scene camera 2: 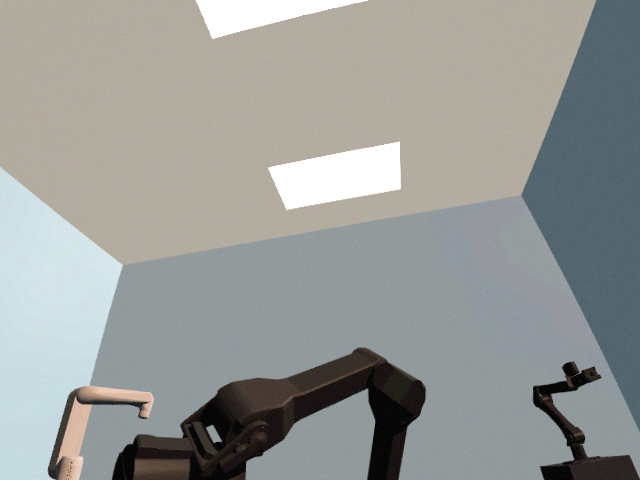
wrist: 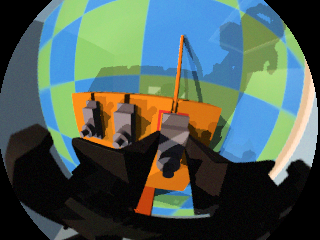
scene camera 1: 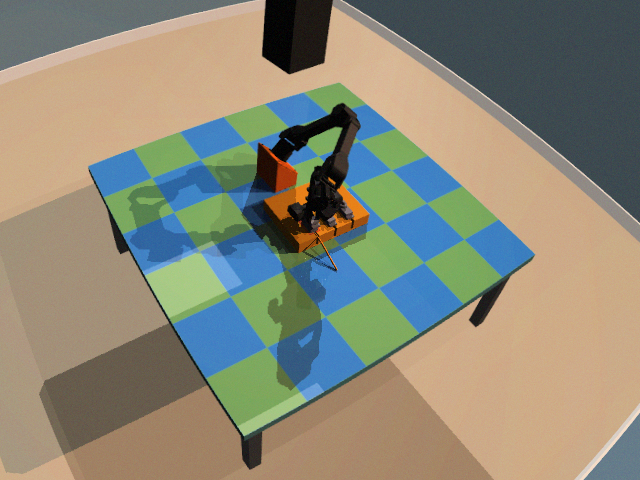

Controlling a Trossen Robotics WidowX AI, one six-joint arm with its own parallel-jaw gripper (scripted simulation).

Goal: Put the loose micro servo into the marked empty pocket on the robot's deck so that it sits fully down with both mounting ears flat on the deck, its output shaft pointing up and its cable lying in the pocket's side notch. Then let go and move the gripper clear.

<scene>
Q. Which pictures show my gripper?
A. The wrist view and scene camera 1 only.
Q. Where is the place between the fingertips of my gripper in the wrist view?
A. At 172, 136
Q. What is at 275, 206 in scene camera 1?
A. An orange deck.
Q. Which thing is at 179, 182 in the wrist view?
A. An orange deck.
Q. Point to a micro servo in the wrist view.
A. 174, 133
</scene>
